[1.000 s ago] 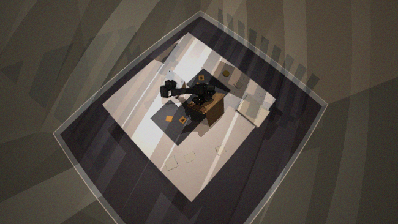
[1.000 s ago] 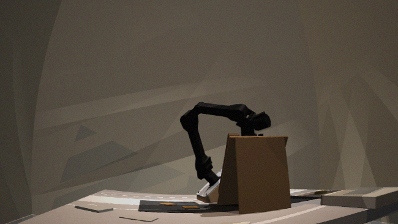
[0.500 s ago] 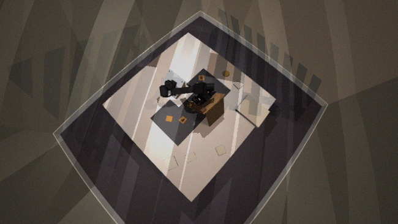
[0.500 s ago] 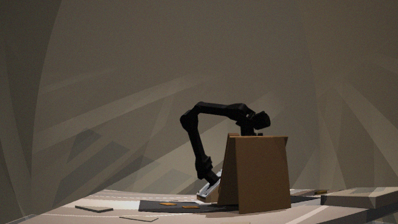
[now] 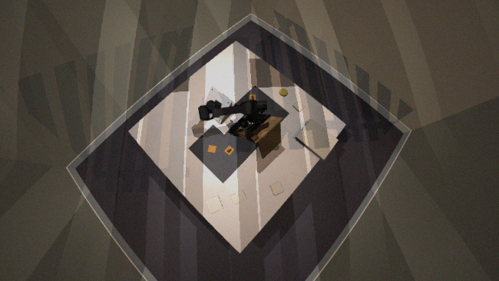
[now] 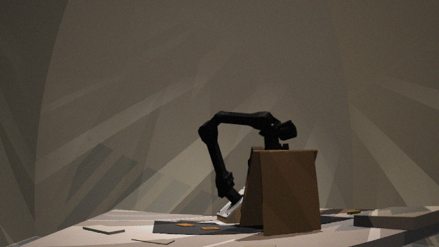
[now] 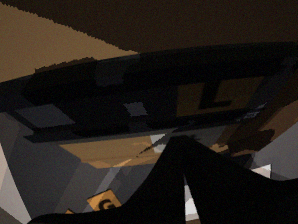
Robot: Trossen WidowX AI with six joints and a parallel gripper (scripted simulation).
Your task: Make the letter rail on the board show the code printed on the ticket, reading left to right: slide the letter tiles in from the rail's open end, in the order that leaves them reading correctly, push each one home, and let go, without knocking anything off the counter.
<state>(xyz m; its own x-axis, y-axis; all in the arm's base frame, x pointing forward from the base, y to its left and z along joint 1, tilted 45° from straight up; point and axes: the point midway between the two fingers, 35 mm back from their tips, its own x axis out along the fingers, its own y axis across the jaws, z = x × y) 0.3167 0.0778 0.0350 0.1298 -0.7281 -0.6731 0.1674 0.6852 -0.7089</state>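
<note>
The letter tile is 4 cm to the right of my gripper tip, 2 cm below it and 2 cm ahead of it. Also, from my gripper tip: yellow object: 45 cm to the left, 17 cm below; then dark mat: 18 cm below, 11 cm behind, 5 cm to the right; then white ticket: 10 cm below, 3 cm behind, 1 cm to the right.
</note>
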